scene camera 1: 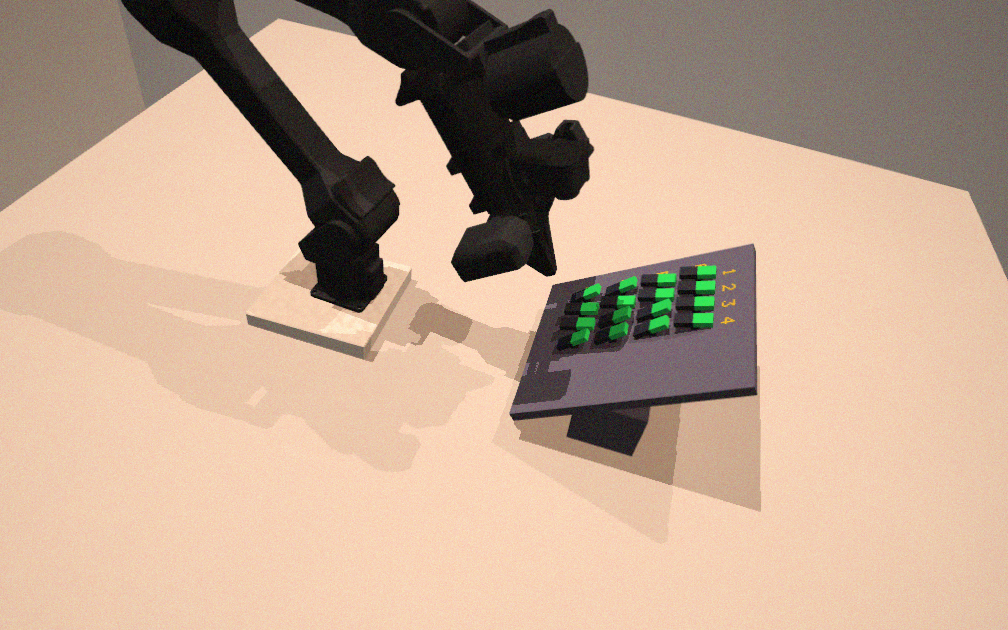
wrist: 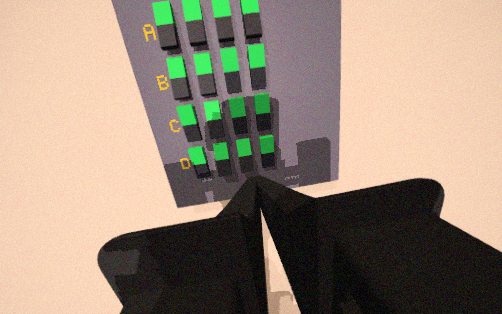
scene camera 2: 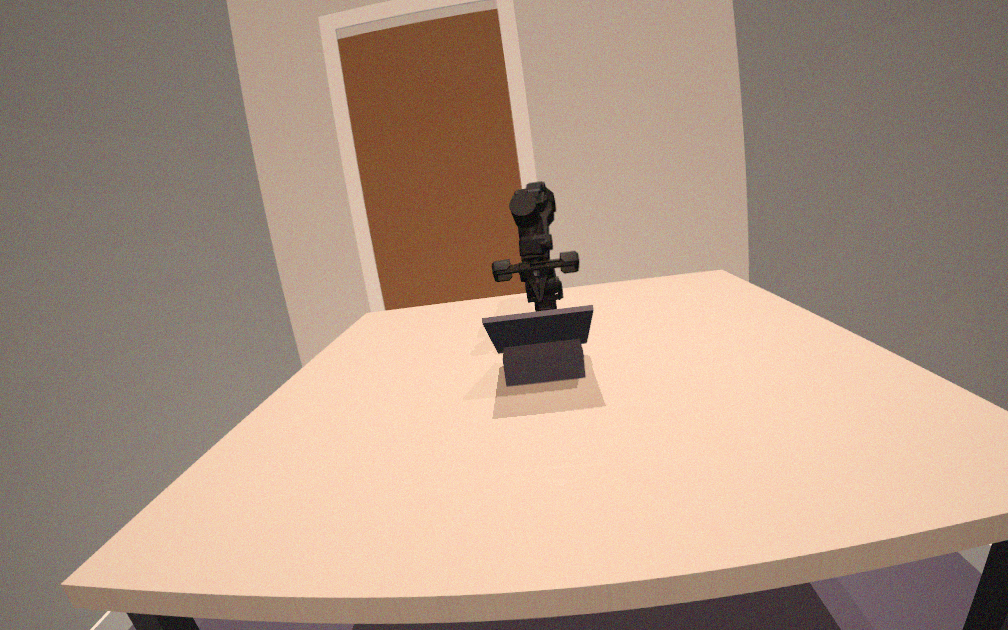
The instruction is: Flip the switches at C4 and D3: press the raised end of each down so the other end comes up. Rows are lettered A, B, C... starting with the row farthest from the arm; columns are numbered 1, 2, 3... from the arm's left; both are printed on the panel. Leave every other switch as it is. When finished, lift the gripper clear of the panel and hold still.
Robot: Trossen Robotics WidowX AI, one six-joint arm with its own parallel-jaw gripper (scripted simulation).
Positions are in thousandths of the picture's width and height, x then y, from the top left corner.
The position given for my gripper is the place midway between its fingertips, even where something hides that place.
Observation:
My gripper (scene camera 1: 547, 434) is shut, holding nothing.
My gripper shows as well in the wrist view (wrist: 509, 584) and in scene camera 2 (scene camera 2: 536, 482).

